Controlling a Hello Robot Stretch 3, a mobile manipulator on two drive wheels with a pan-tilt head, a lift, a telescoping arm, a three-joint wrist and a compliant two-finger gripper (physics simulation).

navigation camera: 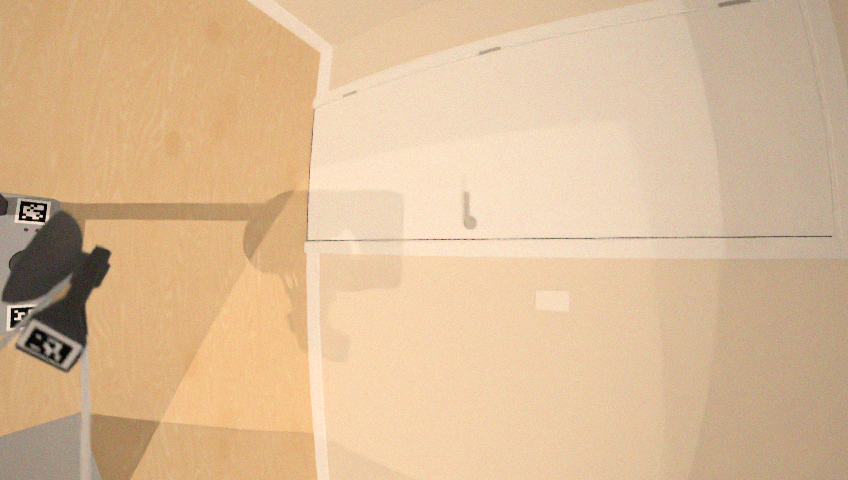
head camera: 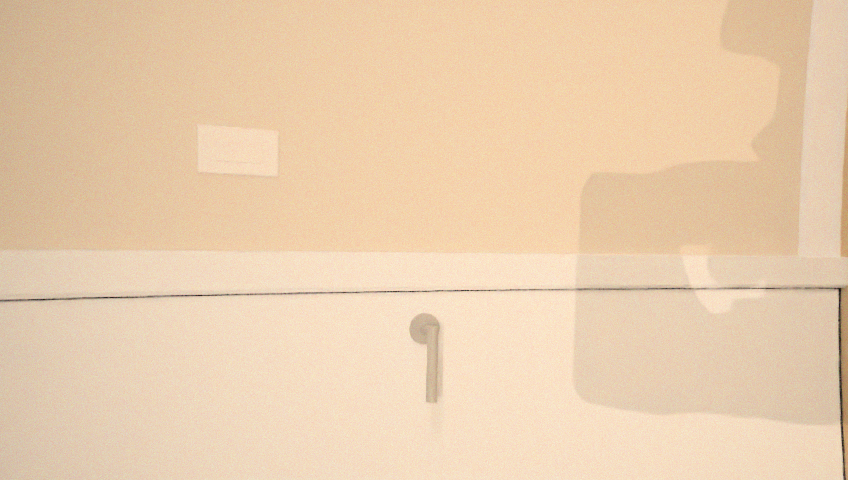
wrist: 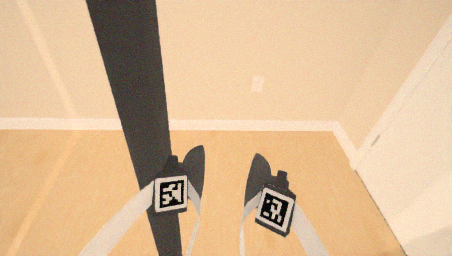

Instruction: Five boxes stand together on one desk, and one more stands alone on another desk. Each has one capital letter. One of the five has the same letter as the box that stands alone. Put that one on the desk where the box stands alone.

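Frame: origin at the robot's base, x ahead, y left, z up, level; millimetres.
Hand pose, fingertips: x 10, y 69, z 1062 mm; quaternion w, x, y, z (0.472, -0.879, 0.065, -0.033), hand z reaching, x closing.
Observation:
Things, the pixels of their top centre, and the offset from my fingertips. "spot": a spot on its surface instead.
- metal handle, surface spot: (head camera: pixel 432 362) (navigation camera: pixel 467 208) spot: dy +171, dx +967, dz -135 mm
- white plate, top centre: (head camera: pixel 197 148) (navigation camera: pixel 568 301) dy -149, dx +1046, dz +216 mm
None of the lettered boxes shows in these views. My gripper (wrist: pixel 226 168) is open and empty in the wrist view, its two dark fingertips well apart above the wood floor. In the navigation view, one dark fingertip (navigation camera: pixel 42 256) and the tagged finger part show at the left edge, over the floor and part of my base. A flat grey surface (navigation camera: pixel 41 449) shows at the lower left corner of that view; whether it is a desk top I cannot tell.
A white door (head camera: pixel 238 380) (navigation camera: pixel 565 172) (wrist: pixel 430 165) has a metal handle (head camera: pixel 432 362) (navigation camera: pixel 467 208). The beige wall beside it bears a white plate (head camera: pixel 238 150) (navigation camera: pixel 552 300). Another small plate (wrist: pixel 257 84) is on the wall in the wrist view. A dark bar (wrist: pixel 135 75) crosses that view.

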